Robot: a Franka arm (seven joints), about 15 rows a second.
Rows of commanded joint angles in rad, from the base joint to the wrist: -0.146 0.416 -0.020 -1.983 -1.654 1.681 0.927; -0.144 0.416 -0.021 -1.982 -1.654 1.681 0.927; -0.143 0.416 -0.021 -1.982 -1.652 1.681 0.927; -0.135 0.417 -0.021 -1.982 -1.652 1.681 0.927; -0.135 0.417 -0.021 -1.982 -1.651 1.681 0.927; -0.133 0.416 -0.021 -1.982 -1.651 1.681 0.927; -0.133 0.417 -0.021 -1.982 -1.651 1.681 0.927; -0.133 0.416 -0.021 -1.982 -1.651 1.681 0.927; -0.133 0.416 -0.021 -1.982 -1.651 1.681 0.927; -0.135 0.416 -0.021 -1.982 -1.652 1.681 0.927; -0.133 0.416 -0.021 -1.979 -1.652 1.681 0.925; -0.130 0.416 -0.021 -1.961 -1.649 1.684 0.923; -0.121 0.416 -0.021 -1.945 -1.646 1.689 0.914; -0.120 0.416 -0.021 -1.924 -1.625 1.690 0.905; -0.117 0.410 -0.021 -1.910 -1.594 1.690 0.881; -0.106 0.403 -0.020 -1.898 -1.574 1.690 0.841; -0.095 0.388 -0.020 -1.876 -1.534 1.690 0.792; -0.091 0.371 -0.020 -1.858 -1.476 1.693 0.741; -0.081 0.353 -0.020 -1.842 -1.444 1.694 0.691
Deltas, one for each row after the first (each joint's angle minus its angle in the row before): 0.002 0.000 -0.001 0.001 0.000 0.000 0.000; 0.001 0.000 0.000 0.000 0.002 0.000 0.000; 0.008 0.001 0.000 0.000 0.000 0.000 0.000; 0.000 0.000 0.000 0.000 0.001 0.000 0.000; 0.002 -0.001 0.000 0.000 0.000 0.000 0.000; 0.000 0.001 0.000 0.000 0.000 0.000 0.000; 0.000 -0.001 0.000 0.000 0.000 0.000 0.000; 0.000 0.000 0.000 0.000 0.000 0.000 0.000; -0.002 0.000 0.000 0.000 -0.001 0.000 0.000; 0.002 0.000 0.000 0.003 0.000 0.000 -0.002; 0.003 0.000 0.000 0.018 0.003 0.003 -0.002; 0.009 0.000 0.000 0.016 0.003 0.005 -0.009; 0.001 0.000 0.000 0.021 0.021 0.001 -0.009; 0.003 -0.006 0.000 0.014 0.031 0.000 -0.024; 0.011 -0.007 0.001 0.012 0.020 0.000 -0.040; 0.011 -0.015 0.000 0.022 0.040 0.000 -0.049; 0.004 -0.017 0.000 0.018 0.058 0.003 -0.051; 0.010 -0.018 0.000 0.016 0.032 0.001 -0.050
